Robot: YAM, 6 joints.
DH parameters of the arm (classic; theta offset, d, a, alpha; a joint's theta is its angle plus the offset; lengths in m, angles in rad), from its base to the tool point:
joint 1: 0 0.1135 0.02 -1.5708
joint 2: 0 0 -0.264 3.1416
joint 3: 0.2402 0 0.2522 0
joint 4: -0.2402 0 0.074 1.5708
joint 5: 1.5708 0 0 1.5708
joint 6: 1.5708 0.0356 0 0
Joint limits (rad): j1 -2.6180..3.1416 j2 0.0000..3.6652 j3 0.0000..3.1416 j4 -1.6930..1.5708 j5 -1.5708..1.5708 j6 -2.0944..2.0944
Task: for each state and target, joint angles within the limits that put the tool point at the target. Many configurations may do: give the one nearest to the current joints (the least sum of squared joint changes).
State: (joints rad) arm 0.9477 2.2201 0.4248 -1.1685 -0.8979 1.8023
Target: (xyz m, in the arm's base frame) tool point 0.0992 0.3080 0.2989
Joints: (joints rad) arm 1.1681 1.6111 1.3984 -0.9246 -0.9742 1.8023
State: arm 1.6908 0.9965 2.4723 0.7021 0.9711 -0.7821
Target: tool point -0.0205 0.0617 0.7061
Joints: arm 2.2581 1.3634 2.3049 0.6355 0.7137 -0.7821
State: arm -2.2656 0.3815 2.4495 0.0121 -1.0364 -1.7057
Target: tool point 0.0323 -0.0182 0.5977
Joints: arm -2.5198 0.7933 1.7676 -0.2042 -1.2347 -1.7057
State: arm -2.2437 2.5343 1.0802 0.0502 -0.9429 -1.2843
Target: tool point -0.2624 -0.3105 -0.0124
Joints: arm -2.3429 2.4480 1.2317 0.0935 -0.9344 -1.2843
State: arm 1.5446 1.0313 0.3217 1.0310 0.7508 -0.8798
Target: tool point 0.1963 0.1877 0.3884
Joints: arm 0.8522 1.2660 0.8793 1.0279 0.7470 -0.8798
